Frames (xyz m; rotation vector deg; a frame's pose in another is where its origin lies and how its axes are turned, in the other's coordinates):
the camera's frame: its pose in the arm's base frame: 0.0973 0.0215 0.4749 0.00 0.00 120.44
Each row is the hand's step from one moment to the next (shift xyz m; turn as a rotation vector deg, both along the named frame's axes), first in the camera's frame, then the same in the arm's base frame.
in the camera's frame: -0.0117 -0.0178 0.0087 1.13 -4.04 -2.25
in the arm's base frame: 0.0213 -0.0011 0.0087 2.91 3.02 -2.25
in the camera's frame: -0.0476 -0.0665 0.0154 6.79 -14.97 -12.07
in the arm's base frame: 0.0814 -0.0073 0.0154 9.47 13.44 -12.07
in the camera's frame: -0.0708 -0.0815 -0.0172 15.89 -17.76 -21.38
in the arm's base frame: 0.1061 -0.0198 -0.0172 7.26 22.70 -21.38
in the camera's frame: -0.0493 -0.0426 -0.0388 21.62 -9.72 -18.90
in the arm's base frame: 0.0617 -0.0209 -0.0388 -2.57 23.56 -18.90
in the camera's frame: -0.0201 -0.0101 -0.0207 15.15 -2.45 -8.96
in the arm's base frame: 0.0189 -0.0122 -0.0207 -5.56 14.30 -8.96
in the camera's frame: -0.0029 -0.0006 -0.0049 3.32 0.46 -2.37
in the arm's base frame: 0.0020 -0.0022 -0.0049 -2.08 2.63 -2.37
